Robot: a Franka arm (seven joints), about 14 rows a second.
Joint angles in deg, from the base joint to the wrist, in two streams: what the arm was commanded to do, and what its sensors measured. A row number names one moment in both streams.
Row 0, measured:
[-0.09 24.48 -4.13 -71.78 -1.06 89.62 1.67]
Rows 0 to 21, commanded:
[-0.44 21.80 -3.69 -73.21 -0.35 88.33 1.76]
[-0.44 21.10 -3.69 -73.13 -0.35 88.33 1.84]
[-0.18 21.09 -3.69 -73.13 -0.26 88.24 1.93]
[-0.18 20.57 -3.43 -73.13 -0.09 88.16 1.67]
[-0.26 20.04 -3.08 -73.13 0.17 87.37 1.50]
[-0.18 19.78 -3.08 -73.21 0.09 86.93 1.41]
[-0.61 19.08 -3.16 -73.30 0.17 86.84 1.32]
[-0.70 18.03 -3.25 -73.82 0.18 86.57 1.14]
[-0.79 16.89 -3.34 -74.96 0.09 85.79 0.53]
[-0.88 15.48 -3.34 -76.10 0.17 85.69 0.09]
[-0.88 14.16 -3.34 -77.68 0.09 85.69 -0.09]
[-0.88 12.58 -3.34 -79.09 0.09 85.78 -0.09]
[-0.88 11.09 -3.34 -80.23 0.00 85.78 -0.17]
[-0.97 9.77 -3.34 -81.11 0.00 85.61 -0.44]
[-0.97 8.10 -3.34 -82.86 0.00 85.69 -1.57]
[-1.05 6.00 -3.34 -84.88 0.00 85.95 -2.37]
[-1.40 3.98 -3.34 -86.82 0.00 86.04 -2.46]
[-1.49 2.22 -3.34 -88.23 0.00 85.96 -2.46]
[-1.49 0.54 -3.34 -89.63 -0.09 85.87 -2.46]
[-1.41 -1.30 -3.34 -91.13 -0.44 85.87 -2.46]
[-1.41 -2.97 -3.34 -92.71 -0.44 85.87 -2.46]
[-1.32 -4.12 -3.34 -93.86 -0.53 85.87 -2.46]
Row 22, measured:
[-0.58 1.23 -3.89 -87.58 -0.57 84.59 -1.59]
